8 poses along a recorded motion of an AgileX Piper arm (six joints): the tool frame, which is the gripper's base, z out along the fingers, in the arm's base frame.
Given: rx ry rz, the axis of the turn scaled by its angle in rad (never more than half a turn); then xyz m.
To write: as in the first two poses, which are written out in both.
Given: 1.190 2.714 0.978 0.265 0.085 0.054
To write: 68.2 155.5 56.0 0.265 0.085 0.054
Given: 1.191 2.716 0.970 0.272 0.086 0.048
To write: 68.2 155.6 55.6 0.272 0.086 0.048
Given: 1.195 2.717 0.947 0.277 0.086 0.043
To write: 68.5 155.7 54.3 0.277 0.086 0.043
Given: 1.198 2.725 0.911 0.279 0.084 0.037
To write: 68.6 156.1 52.2 0.279 0.084 0.037
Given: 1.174 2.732 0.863 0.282 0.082 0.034
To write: 67.3 156.5 49.4 0.282 0.082 0.034
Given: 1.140 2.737 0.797 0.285 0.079 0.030
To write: 65.3 156.8 45.7 0.285 0.079 0.030
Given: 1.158 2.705 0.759 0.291 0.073 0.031
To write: 66.3 155.0 43.5 0.291 0.073 0.031
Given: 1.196 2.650 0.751 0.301 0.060 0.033
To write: 68.5 151.8 43.0 0.301 0.060 0.033
